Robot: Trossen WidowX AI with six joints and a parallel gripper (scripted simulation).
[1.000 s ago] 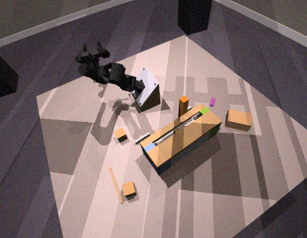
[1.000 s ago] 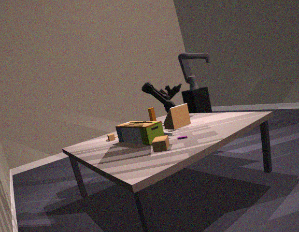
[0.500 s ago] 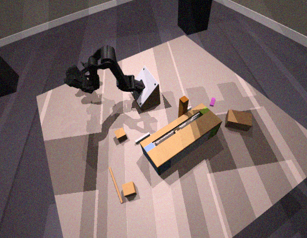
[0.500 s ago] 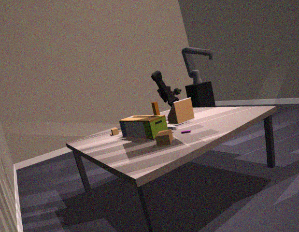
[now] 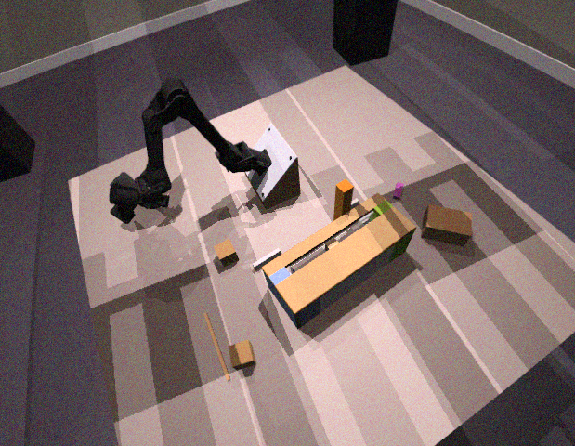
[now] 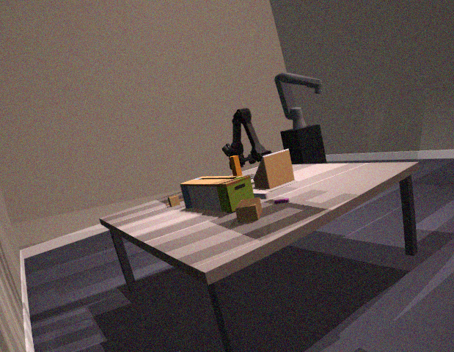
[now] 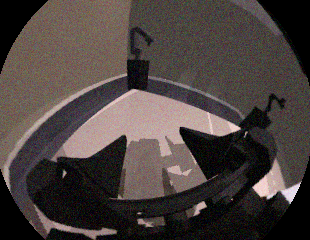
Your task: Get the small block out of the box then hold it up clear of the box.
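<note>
My gripper tip is now 520 mm to the right of the long box, 450 mm short of it and 10 mm above it. Also, from my gripper tip: thin stick: 560 mm ahead, 150 mm to the left, 70 mm below; then tan block: 520 mm to the left, 460 mm ahead, 10 mm above.
</note>
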